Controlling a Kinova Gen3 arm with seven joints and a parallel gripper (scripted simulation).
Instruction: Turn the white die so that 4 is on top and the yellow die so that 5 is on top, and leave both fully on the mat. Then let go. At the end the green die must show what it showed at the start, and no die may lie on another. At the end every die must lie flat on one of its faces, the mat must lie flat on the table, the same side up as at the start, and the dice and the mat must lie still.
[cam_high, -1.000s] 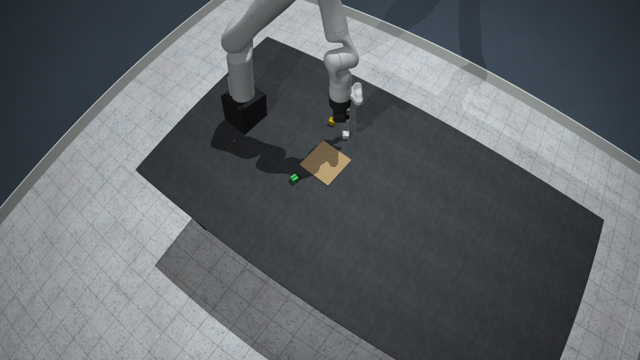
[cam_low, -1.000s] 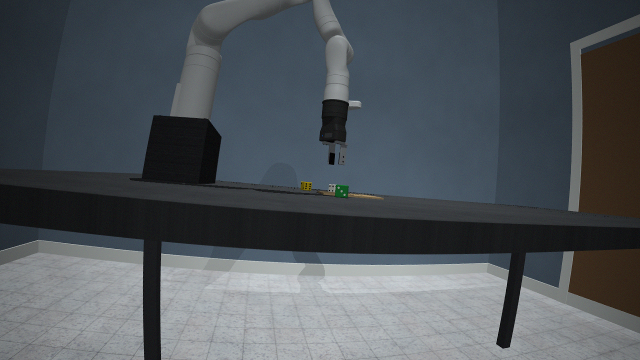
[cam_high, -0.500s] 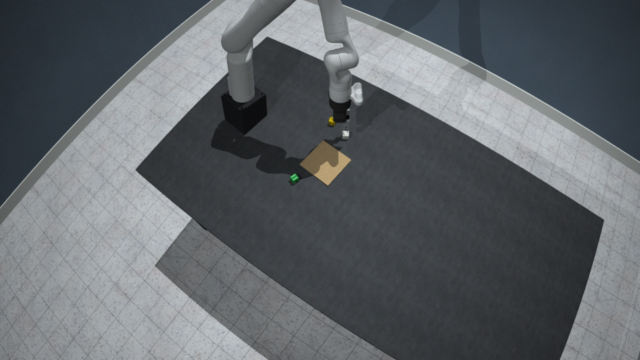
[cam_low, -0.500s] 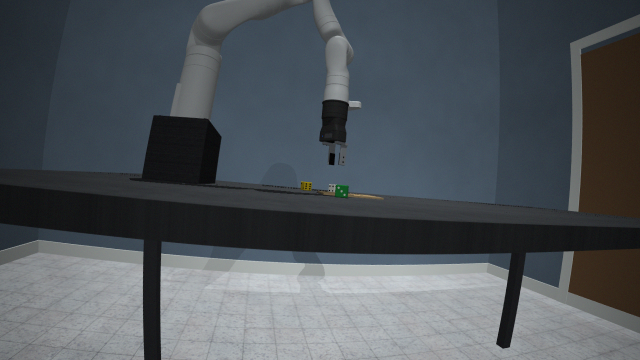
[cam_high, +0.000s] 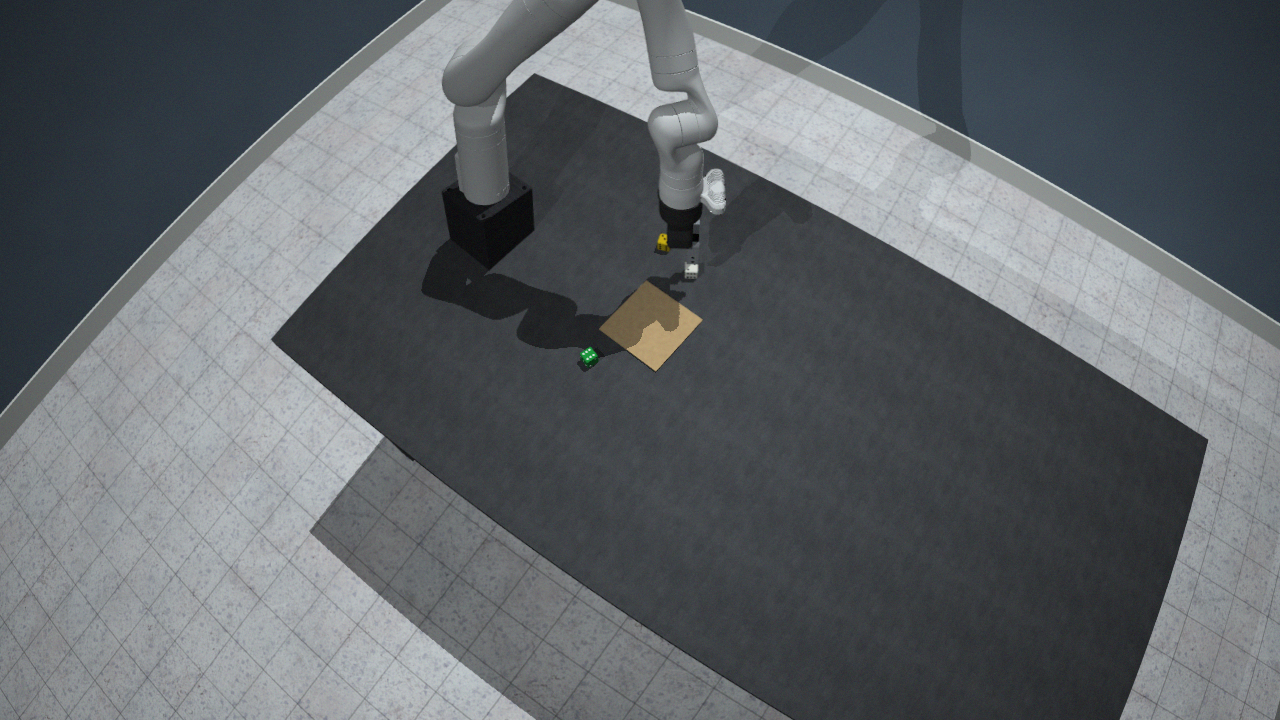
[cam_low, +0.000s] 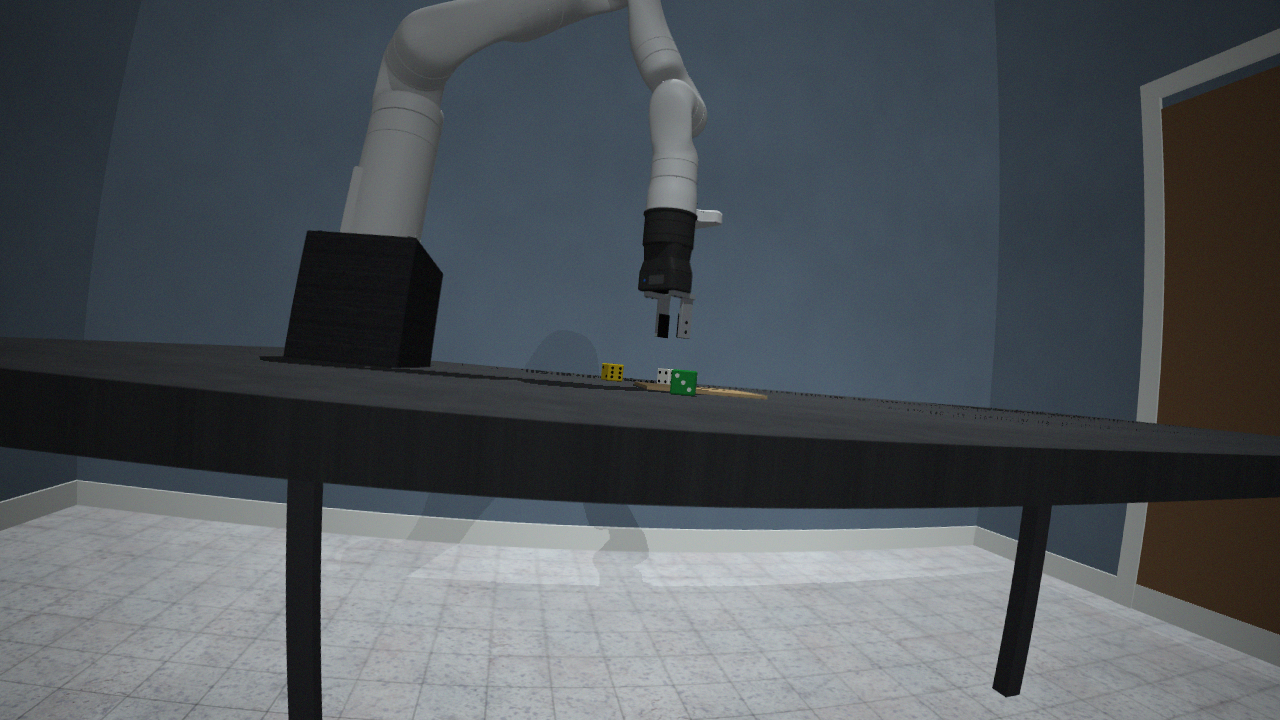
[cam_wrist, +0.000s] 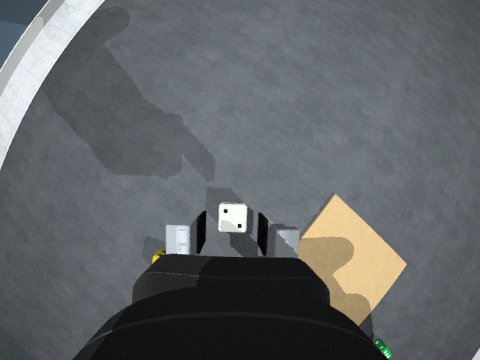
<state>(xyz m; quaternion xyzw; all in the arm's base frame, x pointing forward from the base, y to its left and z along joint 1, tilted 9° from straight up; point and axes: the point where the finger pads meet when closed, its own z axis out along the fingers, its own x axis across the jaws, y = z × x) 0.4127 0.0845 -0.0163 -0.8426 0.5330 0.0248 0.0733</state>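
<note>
The white die is 80 mm below my hand. The rest, counted from my hand: green die (80 mm behind, 260 mm to the right, 80 mm below); then yellow die (80 mm behind, 30 mm to the left, 80 mm below); then tan mat (20 mm behind, 140 mm to the right, 90 mm below).
</note>
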